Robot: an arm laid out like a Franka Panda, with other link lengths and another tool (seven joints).
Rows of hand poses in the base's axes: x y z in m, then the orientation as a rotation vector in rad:
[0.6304 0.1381 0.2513 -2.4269 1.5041 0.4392]
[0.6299 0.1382 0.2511 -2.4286 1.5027 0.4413]
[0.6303 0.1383 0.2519 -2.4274 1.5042 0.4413]
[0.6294 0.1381 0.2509 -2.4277 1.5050 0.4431]
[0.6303 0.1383 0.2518 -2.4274 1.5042 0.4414]
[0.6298 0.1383 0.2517 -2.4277 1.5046 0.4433]
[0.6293 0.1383 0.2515 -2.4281 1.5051 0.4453]
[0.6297 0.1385 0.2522 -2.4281 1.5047 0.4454]
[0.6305 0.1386 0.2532 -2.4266 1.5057 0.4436]
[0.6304 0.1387 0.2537 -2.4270 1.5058 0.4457]
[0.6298 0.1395 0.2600 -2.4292 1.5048 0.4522]
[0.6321 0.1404 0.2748 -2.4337 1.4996 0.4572]
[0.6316 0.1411 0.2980 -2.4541 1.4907 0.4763]
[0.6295 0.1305 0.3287 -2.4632 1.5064 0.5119]
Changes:
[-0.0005 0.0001 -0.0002 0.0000 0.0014 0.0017]
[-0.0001 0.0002 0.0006 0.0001 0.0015 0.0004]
[-0.0010 0.0000 -0.0004 -0.0001 0.0031 0.0003]
[-0.0001 0.0002 0.0005 0.0001 0.0016 0.0004]
[-0.0006 0.0002 0.0004 0.0001 0.0030 0.0006]
[-0.0011 0.0002 0.0002 0.0001 0.0046 0.0007]
[-0.0007 0.0004 0.0009 0.0003 0.0046 0.0009]
[0.0001 0.0005 0.0019 0.0005 0.0033 -0.0005]
[0.0000 0.0006 0.0024 0.0006 0.0048 -0.0001]
[-0.0006 0.0014 0.0087 0.0010 0.0093 0.0021]
[0.0017 0.0023 0.0235 0.0015 0.0121 0.0074]
[0.0012 0.0030 0.0467 -0.0046 0.0275 0.0234]
[-0.0009 -0.0076 0.0774 -0.0113 0.0583 0.0237]

